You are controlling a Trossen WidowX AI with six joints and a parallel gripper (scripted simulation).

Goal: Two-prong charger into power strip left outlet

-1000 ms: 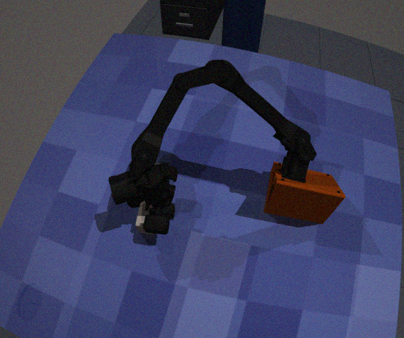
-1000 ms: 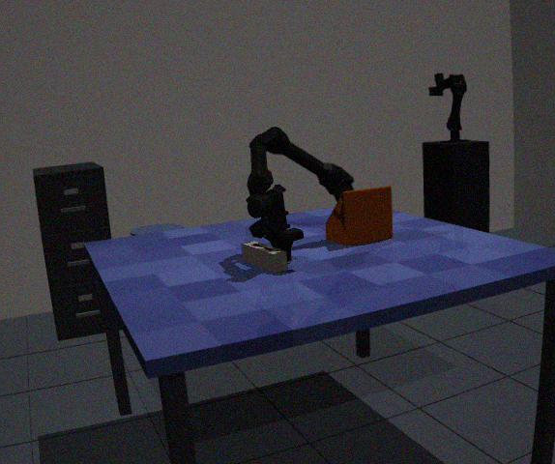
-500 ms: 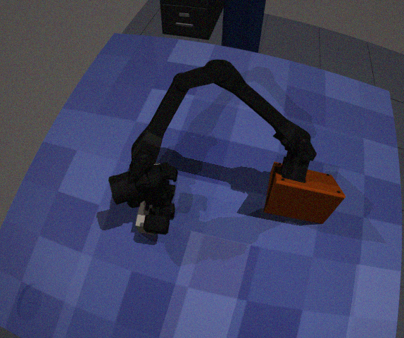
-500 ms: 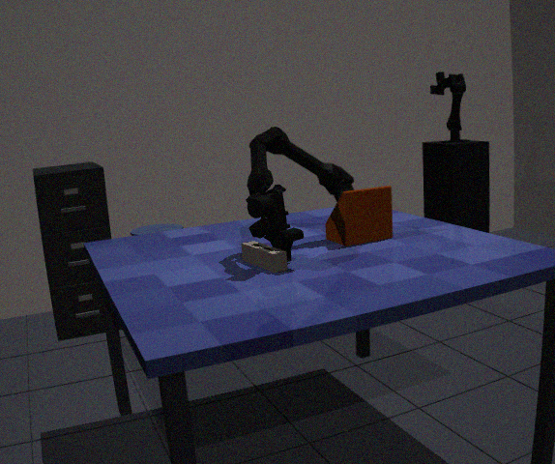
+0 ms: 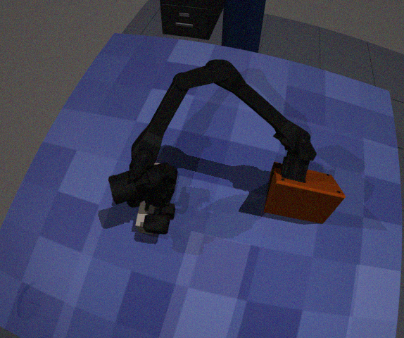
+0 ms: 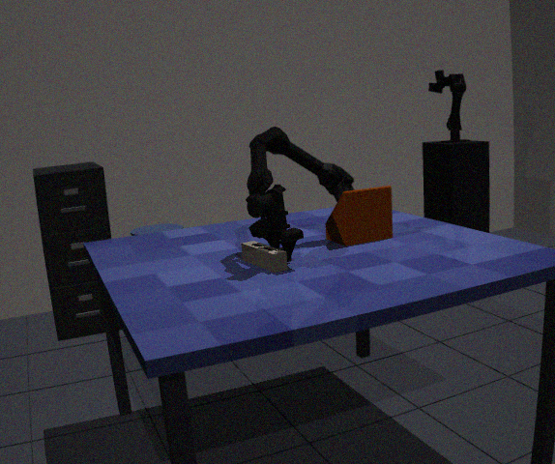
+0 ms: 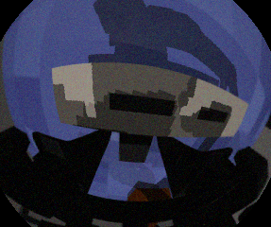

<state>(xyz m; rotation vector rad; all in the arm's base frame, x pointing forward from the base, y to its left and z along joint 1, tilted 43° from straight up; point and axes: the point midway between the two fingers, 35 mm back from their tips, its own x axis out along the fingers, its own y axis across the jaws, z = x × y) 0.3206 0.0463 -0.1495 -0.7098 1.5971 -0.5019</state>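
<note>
Right now my gripper tip is 2 cm short of the two-prong charger and 1 cm below it.
</note>
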